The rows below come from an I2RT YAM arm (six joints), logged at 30 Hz.
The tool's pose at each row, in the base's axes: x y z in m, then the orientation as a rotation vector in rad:
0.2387 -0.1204 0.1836 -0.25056 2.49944 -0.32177
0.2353 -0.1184 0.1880 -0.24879 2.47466 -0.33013
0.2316 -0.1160 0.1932 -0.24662 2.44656 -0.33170
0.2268 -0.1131 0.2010 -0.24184 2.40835 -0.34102
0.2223 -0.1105 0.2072 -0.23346 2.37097 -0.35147
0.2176 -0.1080 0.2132 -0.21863 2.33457 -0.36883
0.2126 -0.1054 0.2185 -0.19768 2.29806 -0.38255
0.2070 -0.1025 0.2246 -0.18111 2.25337 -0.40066
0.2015 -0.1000 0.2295 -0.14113 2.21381 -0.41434
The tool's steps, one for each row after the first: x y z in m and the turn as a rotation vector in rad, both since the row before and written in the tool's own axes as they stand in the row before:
-0.0002 0.0010 -0.0058 0.01044 -0.02283 -0.00010
-0.0006 0.0011 -0.0067 0.00641 -0.02720 0.00194
-0.0016 0.0009 -0.0094 0.01434 -0.03567 0.00204
-0.0011 0.0009 -0.0080 0.01615 -0.03448 0.00426
-0.0011 0.0008 -0.0079 0.02291 -0.03192 0.00685
-0.0007 0.0010 -0.0076 0.02248 -0.03213 0.01244
-0.0011 0.0008 -0.0087 0.02597 -0.03937 0.00828
-0.0005 0.0007 -0.0077 0.03007 -0.03295 0.02648

